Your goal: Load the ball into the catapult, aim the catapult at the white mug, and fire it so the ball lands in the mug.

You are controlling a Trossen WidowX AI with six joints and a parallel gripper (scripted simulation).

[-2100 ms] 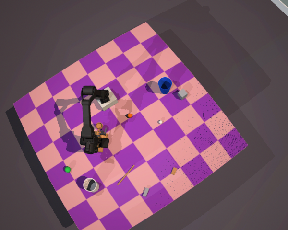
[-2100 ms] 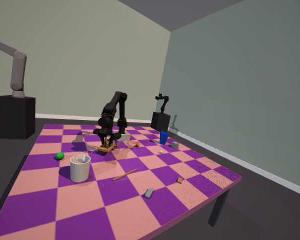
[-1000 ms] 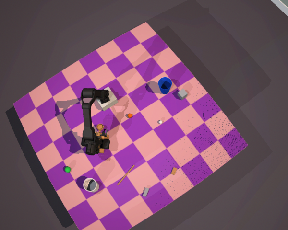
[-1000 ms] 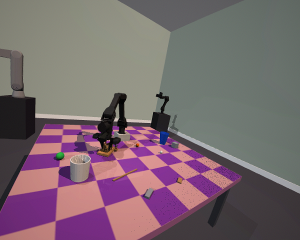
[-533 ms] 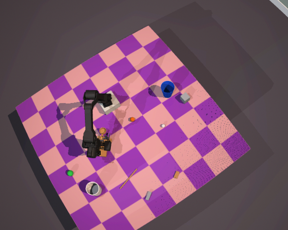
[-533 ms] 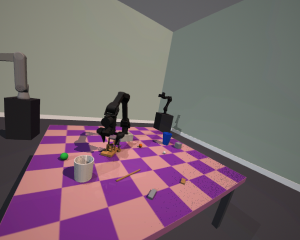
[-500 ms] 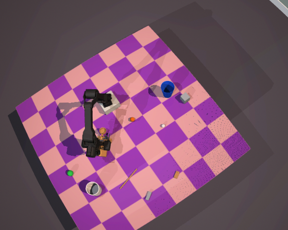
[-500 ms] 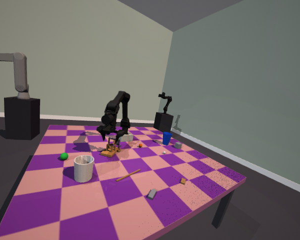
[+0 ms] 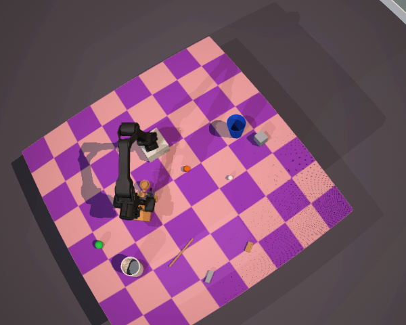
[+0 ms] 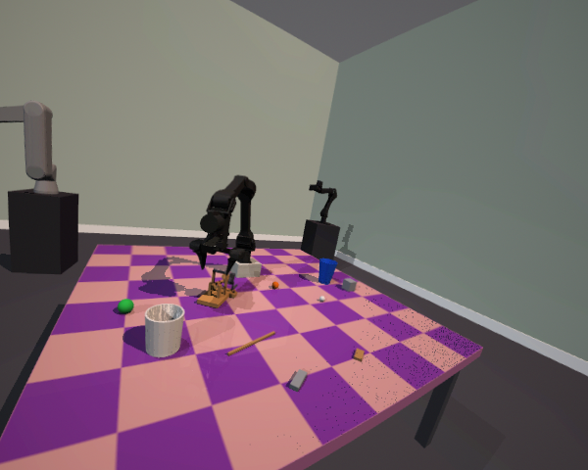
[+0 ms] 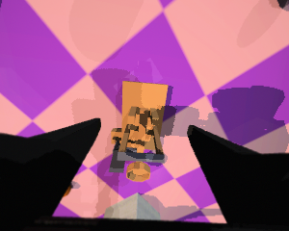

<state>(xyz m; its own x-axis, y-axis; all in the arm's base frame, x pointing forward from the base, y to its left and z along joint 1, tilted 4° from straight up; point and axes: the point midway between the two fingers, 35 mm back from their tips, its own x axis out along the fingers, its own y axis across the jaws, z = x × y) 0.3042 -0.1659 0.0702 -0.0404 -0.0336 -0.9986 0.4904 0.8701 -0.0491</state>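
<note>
The orange ball is 29 cm to the left of my gripper tip, 13 cm behind it and 10 cm below it. Round my gripper tip: wooden catapult 7 cm below, 6 cm behind, 5 cm to the left; green ball 26 cm to the right, 10 cm below, 7 cm ahead; white mug 24 cm ahead, 14 cm to the right, 9 cm below.
</note>
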